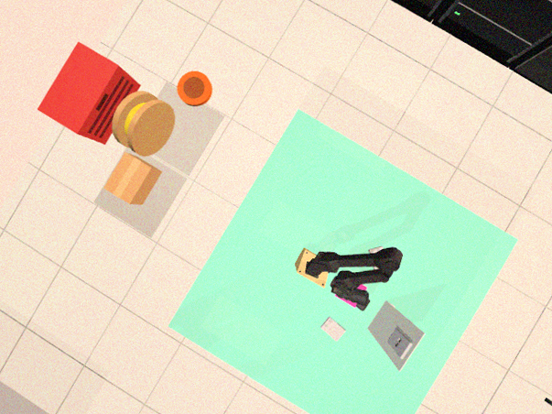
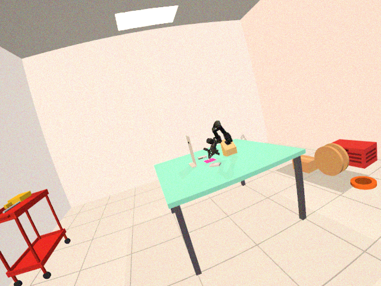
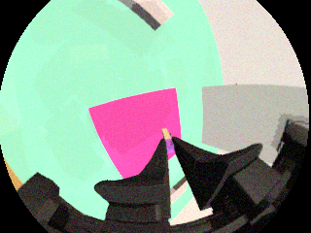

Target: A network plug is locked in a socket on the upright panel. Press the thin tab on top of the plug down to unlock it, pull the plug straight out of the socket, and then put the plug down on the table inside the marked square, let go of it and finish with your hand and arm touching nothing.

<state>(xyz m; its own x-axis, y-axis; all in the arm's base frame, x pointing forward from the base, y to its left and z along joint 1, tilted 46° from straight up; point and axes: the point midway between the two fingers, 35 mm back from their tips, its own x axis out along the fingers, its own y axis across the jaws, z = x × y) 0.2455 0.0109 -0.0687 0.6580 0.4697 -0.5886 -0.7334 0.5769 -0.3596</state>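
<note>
Now: gripper tip 20 mm above the marked square and 10 mm past it. From my gripper tip the other things lie so: upright panel (160 mm ahead, 130 mm above, 60 mm to the right).
</note>
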